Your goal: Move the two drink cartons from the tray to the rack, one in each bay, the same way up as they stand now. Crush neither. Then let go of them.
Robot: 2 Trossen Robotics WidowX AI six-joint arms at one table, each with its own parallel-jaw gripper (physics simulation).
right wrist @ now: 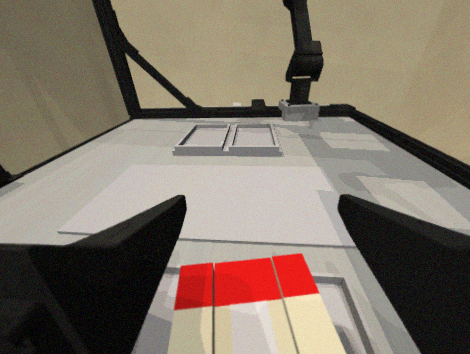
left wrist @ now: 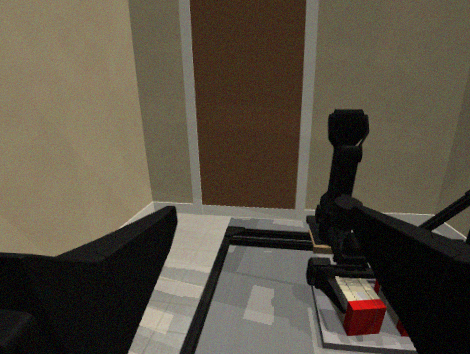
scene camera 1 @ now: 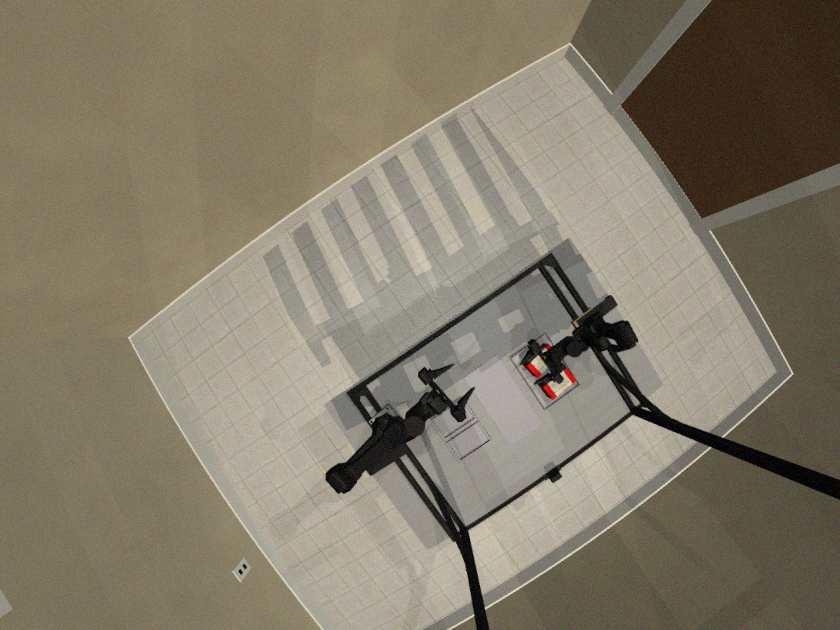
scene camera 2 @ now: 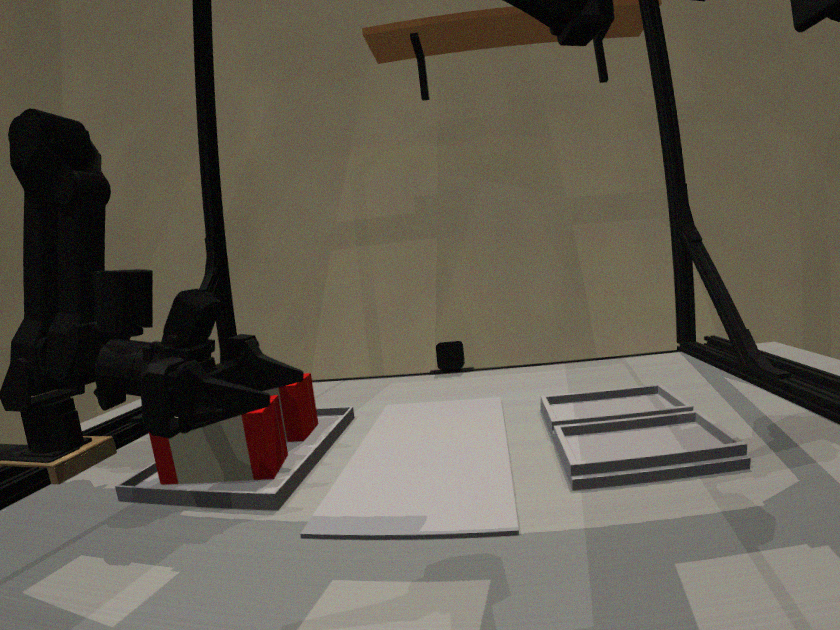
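Pixels of known places: left gripper, fingertip midpoint: (left wrist: 263,214) (scene camera 1: 464,375); right gripper, fingertip midpoint: (right wrist: 261,201) (left wrist: 372,313) (scene camera 1: 526,374) (scene camera 2: 287,387); left arm's base, origin of the base link: (right wrist: 298,102) (scene camera 1: 386,423); right arm's base, origin of the base link: (left wrist: 327,238) (scene camera 1: 589,324) (scene camera 2: 56,448).
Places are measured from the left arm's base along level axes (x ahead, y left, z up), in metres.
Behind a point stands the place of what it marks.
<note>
Two red-and-cream cartons stand on the grey tray (scene camera 1: 563,397) @(y -0.392, x 0.590, z -0.029 m) (scene camera 2: 203,500) @(y -0.138, x 0.606, z -0.037 m) (left wrist: 370,347) @(y -0.210, x 0.523, z -0.029 m). One carton (scene camera 1: 540,361) @(y -0.203, x 0.604, z 0.029 m) (scene camera 2: 213,450) @(y -0.178, x 0.607, z -0.004 m) (left wrist: 364,318) @(y -0.206, x 0.554, z 0.006 m) (right wrist: 245,285) @(y -0.212, x 0.567, z 0.030 m) is nearer in scene camera 2; the other carton (scene camera 1: 559,385) @(y -0.324, x 0.600, z 0.030 m) (scene camera 2: 299,410) @(y -0.289, x 0.549, z -0.001 m) is behind it. My right gripper (scene camera 1: 530,372) @(y -0.200, x 0.529, z 0.048 m) (scene camera 2: 284,387) @(y -0.200, x 0.529, z 0.048 m) (right wrist: 261,201) @(y -0.200, x 0.529, z 0.048 m) is open, its fingers spread either side of the nearer carton at about the height of its top; exact depth is unclear. My left gripper (scene camera 1: 462,377) @(y 0.002, x 0.350, z 0.326 m) (left wrist: 263,214) @(y 0.002, x 0.350, z 0.326 m) is open and empty, high above the table beside the rack (scene camera 1: 475,449) @(y -0.315, x 0.191, z -0.026 m) (scene camera 2: 658,459) @(y -0.117, x 0.213, z -0.027 m) (right wrist: 255,151) @(y -0.170, x 0.281, z -0.034 m). Both rack bays are empty.
A flat pale mat (scene camera 1: 505,400) @(y -0.247, x 0.408, z -0.040 m) (scene camera 2: 420,467) @(y -0.192, x 0.412, z -0.040 m) (right wrist: 225,200) @(y -0.227, x 0.420, z -0.040 m) lies between tray and rack. Black frame posts (scene camera 2: 210,169) @(y -0.634, x 0.779, z 0.384 m) (scene camera 2: 671,169) @(y -0.545, x -0.058, z 0.280 m) stand at the table's edges. A small black box (scene camera 2: 449,356) @(y -0.598, x 0.362, z -0.013 m) sits at the far edge in scene camera 2.
</note>
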